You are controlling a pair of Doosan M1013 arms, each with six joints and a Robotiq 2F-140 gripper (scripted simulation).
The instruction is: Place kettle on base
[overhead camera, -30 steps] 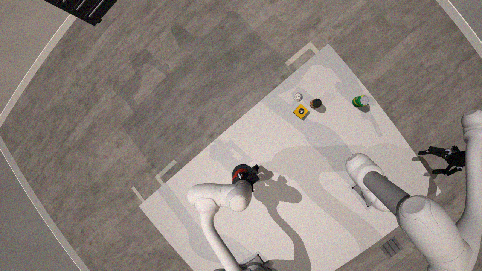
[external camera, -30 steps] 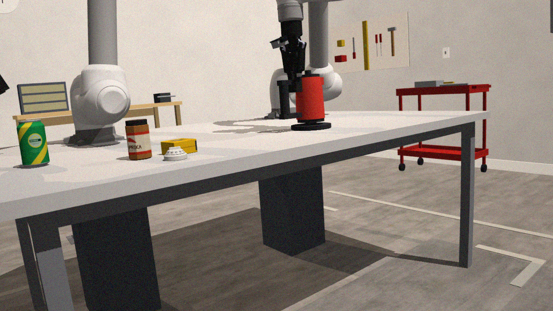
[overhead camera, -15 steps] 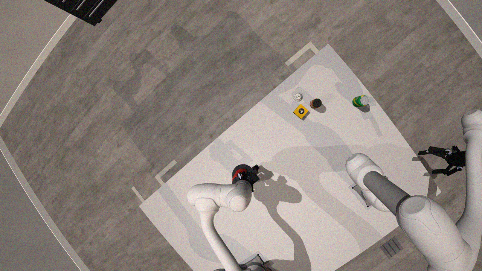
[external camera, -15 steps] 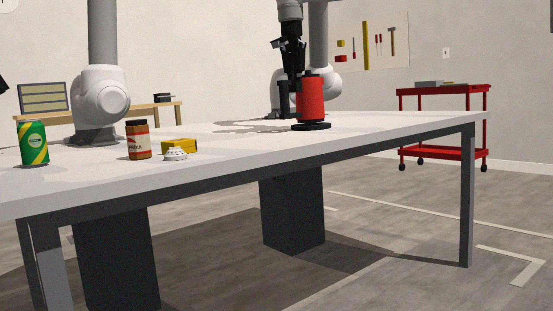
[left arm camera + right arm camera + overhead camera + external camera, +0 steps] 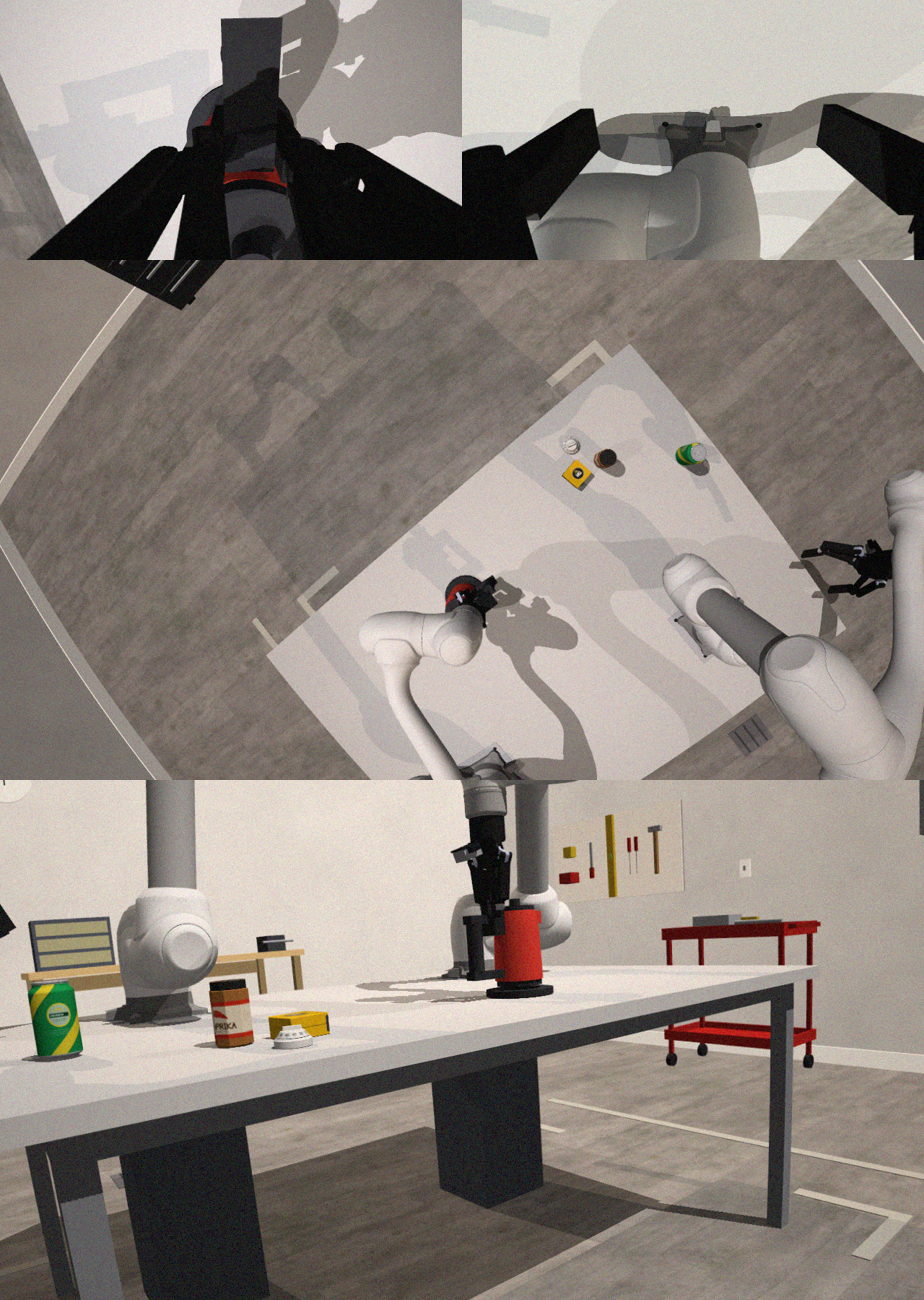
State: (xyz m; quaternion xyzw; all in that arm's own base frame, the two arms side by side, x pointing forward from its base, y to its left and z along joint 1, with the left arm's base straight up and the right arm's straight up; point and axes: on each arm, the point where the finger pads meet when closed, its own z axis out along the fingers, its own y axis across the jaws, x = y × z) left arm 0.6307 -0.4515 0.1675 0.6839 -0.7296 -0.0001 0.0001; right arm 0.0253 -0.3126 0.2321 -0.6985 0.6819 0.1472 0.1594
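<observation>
Right now my left hand is 3 cm to the right of the red kettle and 5 cm above it. From my left hand the other things lie so: round black base (1 cm ahead, 6 cm to the left, 16 cm below); yellow box (9 cm ahead, 51 cm to the right, 15 cm below); white dial timer (18 cm ahead, 56 cm to the right, 16 cm below).
</observation>
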